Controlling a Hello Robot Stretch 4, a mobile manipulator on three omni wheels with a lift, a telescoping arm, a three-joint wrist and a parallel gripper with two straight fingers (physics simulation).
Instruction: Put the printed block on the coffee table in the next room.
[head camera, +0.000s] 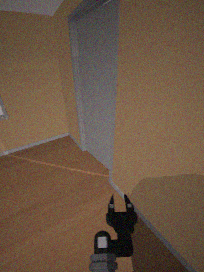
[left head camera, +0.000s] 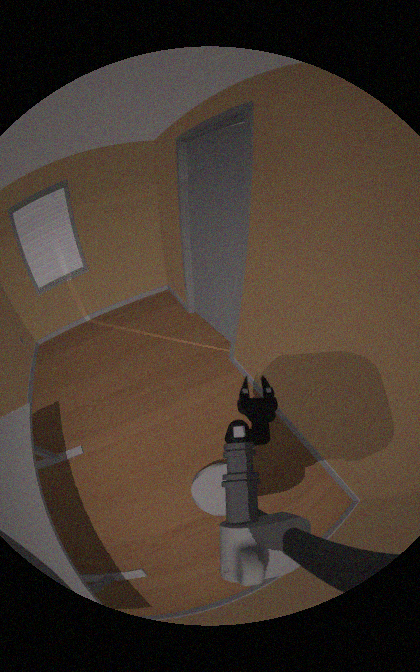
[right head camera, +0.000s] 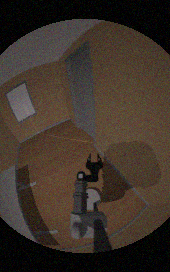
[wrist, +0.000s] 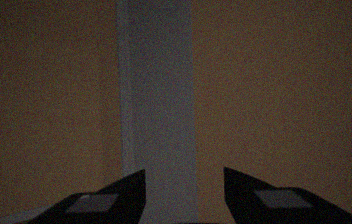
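Where they show: gripper, between the fingertips: (head camera: 118, 195) (left head camera: 253, 376) (right head camera: 93, 153) (wrist: 184, 184); robot's base, origin of its link: (left head camera: 220, 487) (right head camera: 88, 198).
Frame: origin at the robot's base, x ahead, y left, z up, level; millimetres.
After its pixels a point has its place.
Observation:
My gripper (head camera: 120, 198) @[x 449, y -92, z 949 mm] (left head camera: 257, 381) @[x 449, y -92, z 949 mm] (right head camera: 94, 157) (wrist: 184, 184) @[x 449, y -92, z 949 mm] is open, with its two black fingers apart and empty between them. It is held out in front of the robot above the floor, near the foot of the right wall. A grey door (head camera: 96, 75) @[x 1757, y 19, z 1434 mm] (left head camera: 217, 210) @[x 1730, y -1, z 1361 mm] (right head camera: 82, 95) @[x 1787, y 42, z 1136 mm] (wrist: 161, 100) @[x 1739, y 6, z 1057 mm] in a grey frame stands beyond the gripper. The printed block and the coffee table do not show in these views.
A plain orange wall (head camera: 160, 90) @[x 863, y -401, z 1398 mm] (left head camera: 330, 225) @[x 804, y -437, z 1462 mm] runs along the right, with grey skirting. A framed picture or window (left head camera: 49, 237) @[x 1966, y 2081, z 1408 mm] (right head camera: 20, 102) @[x 1954, y 2104, z 1405 mm] is on the far left wall. A pale piece of furniture (left head camera: 12, 450) stands at the left edge. A white round shape (left head camera: 207, 490) @[x -5, y 91, z 188 mm] lies beneath the arm.

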